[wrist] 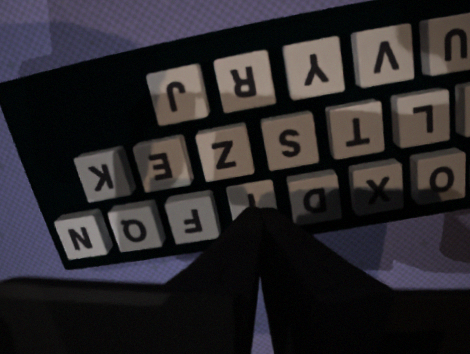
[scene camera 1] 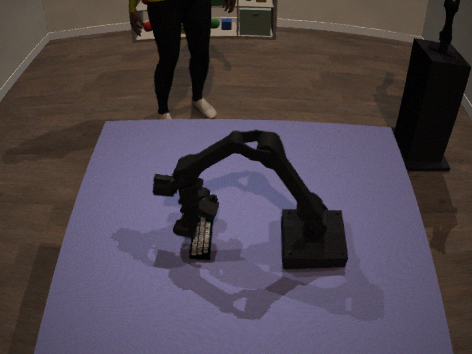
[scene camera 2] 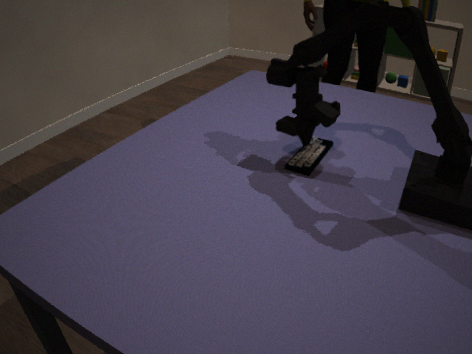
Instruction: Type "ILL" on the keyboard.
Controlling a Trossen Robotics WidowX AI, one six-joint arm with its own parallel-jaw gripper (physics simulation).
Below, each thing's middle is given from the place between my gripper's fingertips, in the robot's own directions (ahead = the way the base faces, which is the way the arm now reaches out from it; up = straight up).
Right now the black keyboard (scene camera 2: 304, 170) is 20 mm behind my hand and 30 mm to the left of it.
